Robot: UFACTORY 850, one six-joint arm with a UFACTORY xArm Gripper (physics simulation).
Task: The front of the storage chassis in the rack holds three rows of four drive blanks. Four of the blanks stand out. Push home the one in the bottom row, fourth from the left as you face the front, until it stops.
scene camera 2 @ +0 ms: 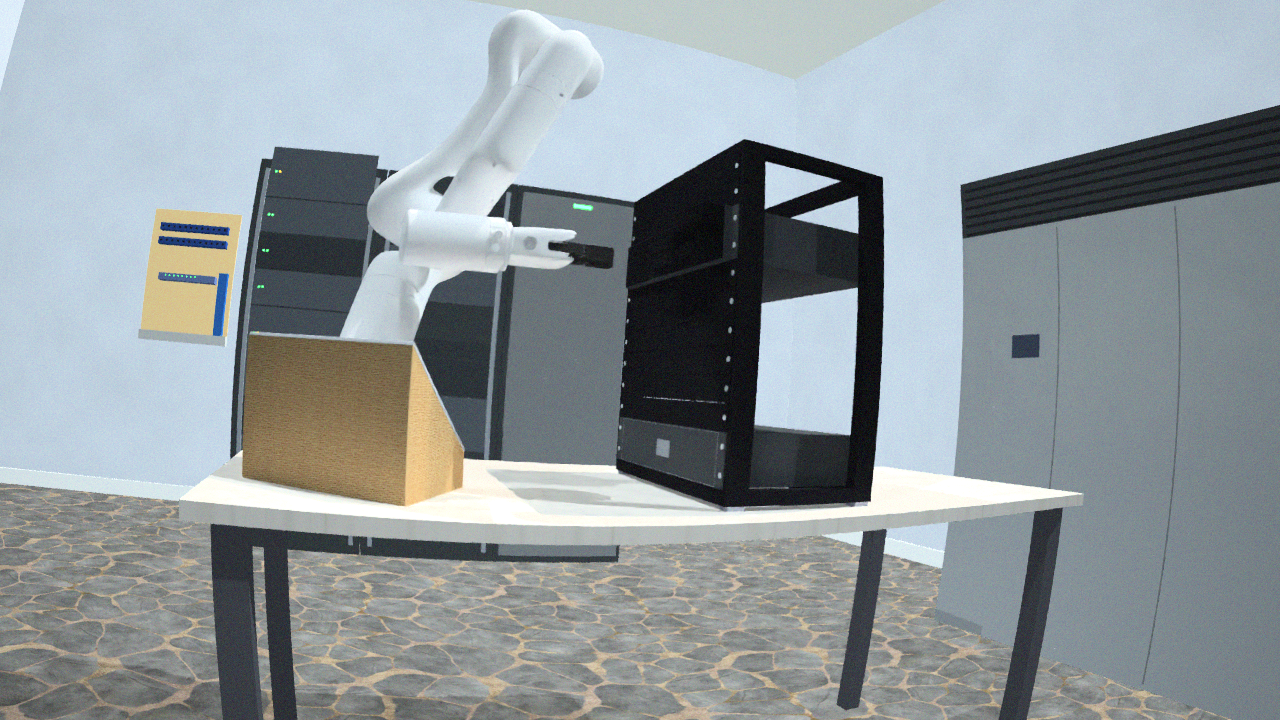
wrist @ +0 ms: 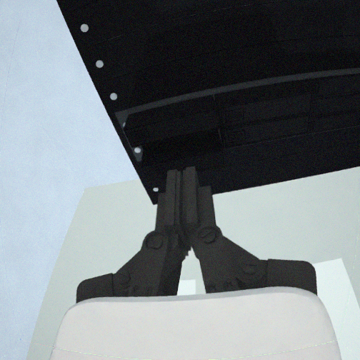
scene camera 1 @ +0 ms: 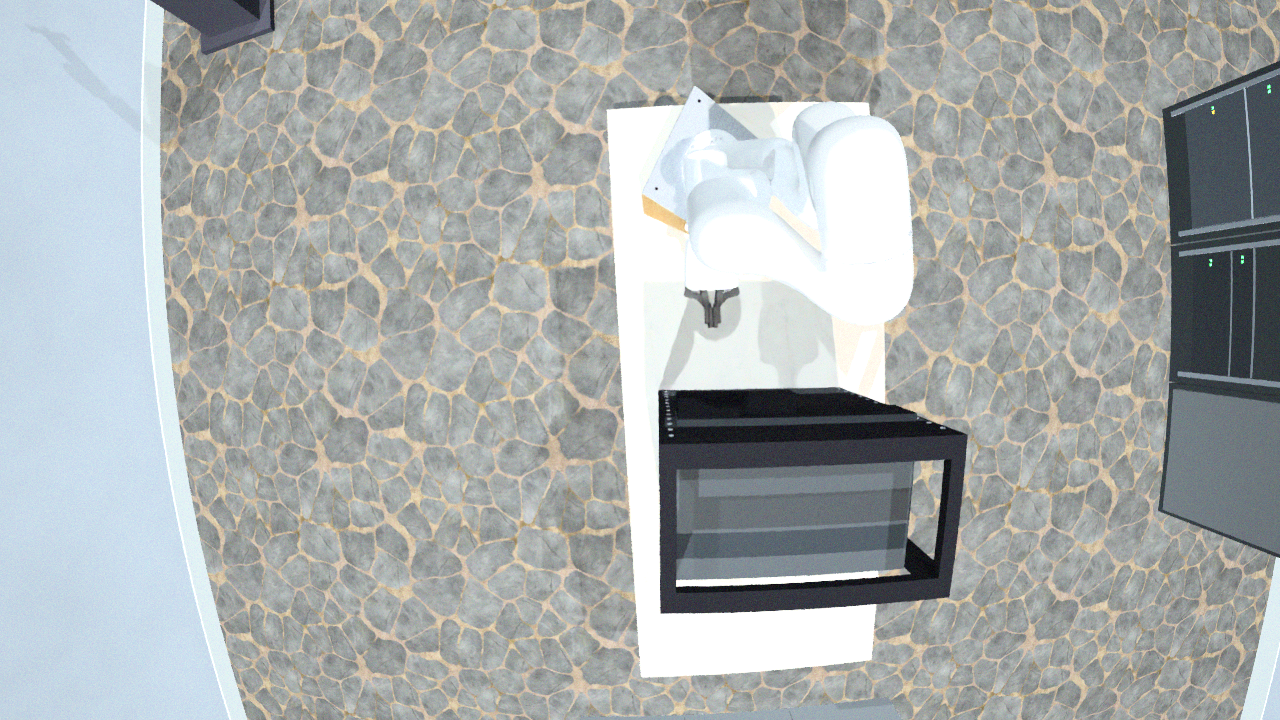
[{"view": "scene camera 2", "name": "my gripper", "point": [611, 258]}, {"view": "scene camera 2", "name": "black rack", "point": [705, 254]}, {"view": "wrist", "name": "my gripper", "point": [186, 184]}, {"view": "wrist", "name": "black rack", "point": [249, 100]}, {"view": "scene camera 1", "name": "my gripper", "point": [712, 327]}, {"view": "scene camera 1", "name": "black rack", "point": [753, 483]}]
